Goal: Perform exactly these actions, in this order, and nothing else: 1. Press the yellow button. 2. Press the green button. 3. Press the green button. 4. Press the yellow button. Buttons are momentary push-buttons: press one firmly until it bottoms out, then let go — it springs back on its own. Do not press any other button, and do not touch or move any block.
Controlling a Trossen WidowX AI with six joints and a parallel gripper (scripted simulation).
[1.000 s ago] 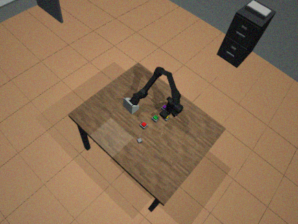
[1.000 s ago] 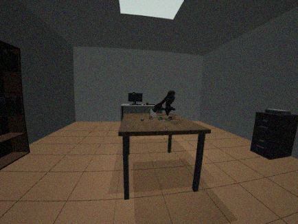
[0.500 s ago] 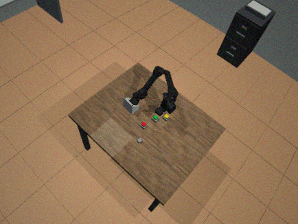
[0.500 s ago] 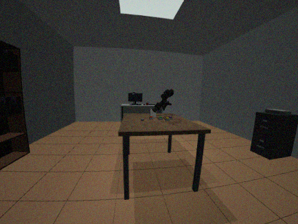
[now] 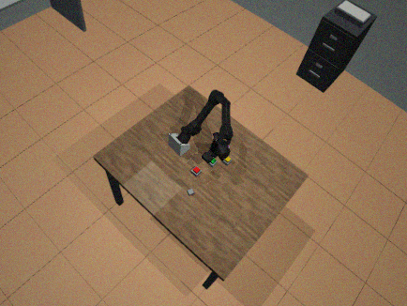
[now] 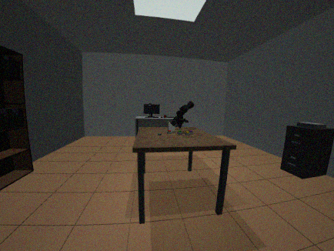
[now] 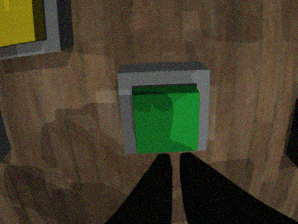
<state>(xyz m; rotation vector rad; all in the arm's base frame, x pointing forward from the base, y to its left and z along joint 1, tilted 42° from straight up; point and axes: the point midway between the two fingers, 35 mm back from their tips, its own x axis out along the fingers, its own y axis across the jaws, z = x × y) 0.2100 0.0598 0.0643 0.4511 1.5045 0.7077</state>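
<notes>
The green button lies 4 cm below my gripper tip. The rest, counted from my gripper tip: purple button (14 cm to the left, 4 cm below, 3 cm behind); yellow button (9 cm to the left, 5 cm ahead, 4 cm below); red button (13 cm to the right, 4 cm below, 1 cm behind).
</notes>
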